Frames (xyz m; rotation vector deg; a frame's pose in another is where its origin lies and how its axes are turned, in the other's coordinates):
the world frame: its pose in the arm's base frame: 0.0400 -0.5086 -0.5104 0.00 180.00 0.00
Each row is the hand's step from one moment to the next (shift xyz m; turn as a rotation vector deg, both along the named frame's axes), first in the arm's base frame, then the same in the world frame.
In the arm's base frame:
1: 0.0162 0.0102 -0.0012 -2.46 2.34 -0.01
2: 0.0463 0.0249 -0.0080 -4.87 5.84 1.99
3: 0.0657 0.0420 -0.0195 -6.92 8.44 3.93
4: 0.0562 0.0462 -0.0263 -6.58 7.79 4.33
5: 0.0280 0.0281 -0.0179 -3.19 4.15 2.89
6: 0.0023 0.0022 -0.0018 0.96 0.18 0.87
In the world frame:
1: -0.0162 0.0102 0.0012 2.46 2.34 0.01
2: -0.0463 0.0249 0.0080 4.87 5.84 -1.99
3: -0.0657 0.0420 0.0195 6.92 8.44 -3.93
4: -0.0562 0.0462 0.0263 6.58 7.79 -4.33
5: -0.0280 0.0281 0.0179 3.19 4.15 -2.89
6: -0.0023 0.0022 0.0018 -0.96 0.18 -0.87

